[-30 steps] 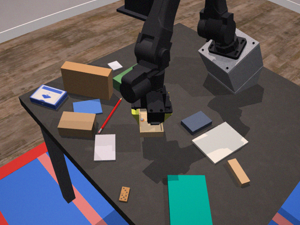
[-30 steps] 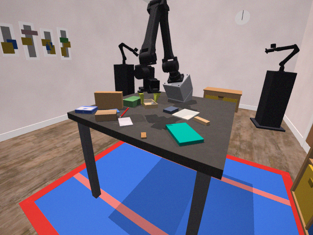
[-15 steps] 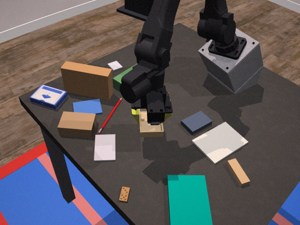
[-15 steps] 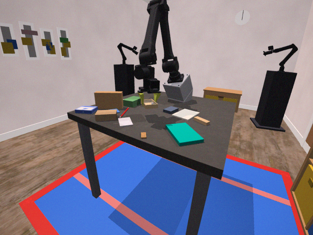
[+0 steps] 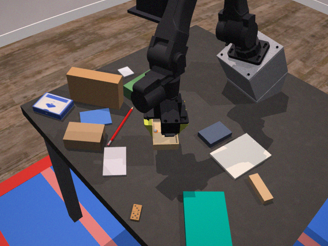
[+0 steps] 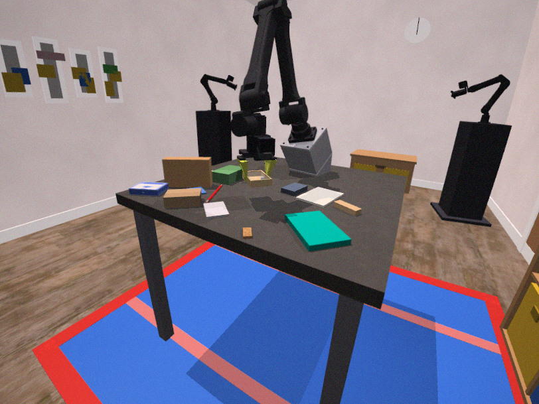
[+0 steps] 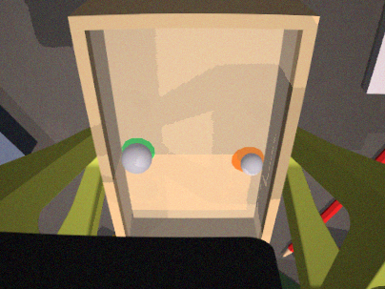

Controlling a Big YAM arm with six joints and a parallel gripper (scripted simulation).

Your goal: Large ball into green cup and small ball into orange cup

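Right now my hand is 1 cm above the wooden puzzle. The rest, counted from my hand: white tile: 12 cm behind, 20 cm to the left, 8 cm below; then yellow block: 18 cm behind, 8 cm to the right, 6 cm below; then red pencil: 1 cm behind, 17 cm to the right, 8 cm below.
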